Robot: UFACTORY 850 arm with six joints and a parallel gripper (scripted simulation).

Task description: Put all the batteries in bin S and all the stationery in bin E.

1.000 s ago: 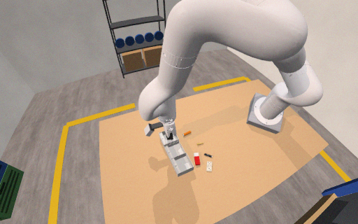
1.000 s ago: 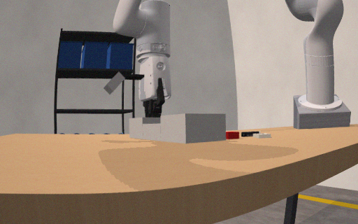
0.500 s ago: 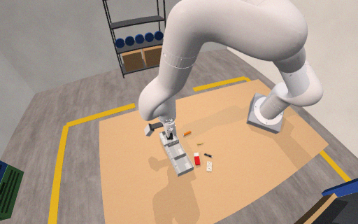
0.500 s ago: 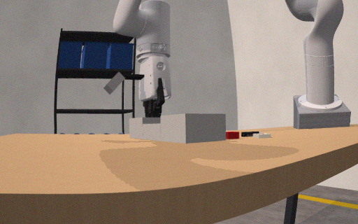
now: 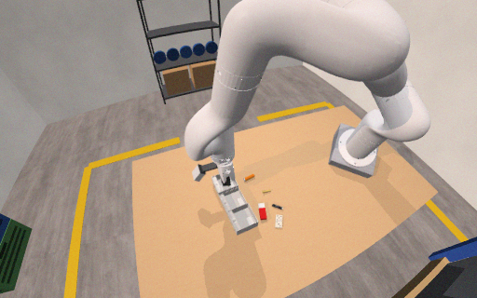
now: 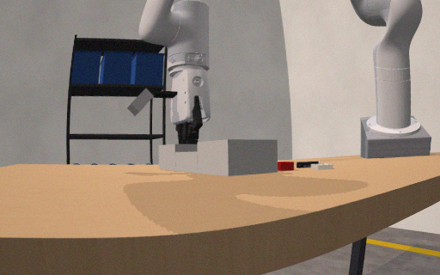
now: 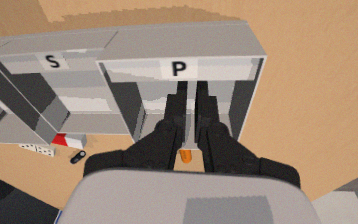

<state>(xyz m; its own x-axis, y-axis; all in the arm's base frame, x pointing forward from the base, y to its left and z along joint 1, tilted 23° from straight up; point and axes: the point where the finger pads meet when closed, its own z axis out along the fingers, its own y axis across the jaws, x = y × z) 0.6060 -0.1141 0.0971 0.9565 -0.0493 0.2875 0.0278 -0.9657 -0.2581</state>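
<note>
Now: hand 9 cm to the right of the bin and 1 cm above it. From my hand the other things lie so: brass bolt 14 cm behind, 9 cm to the left, 3 cm below; then eraser 16 cm to the left, 10 cm behind, 3 cm below; then orange battery 10 cm behind, 3 cm below.
</note>
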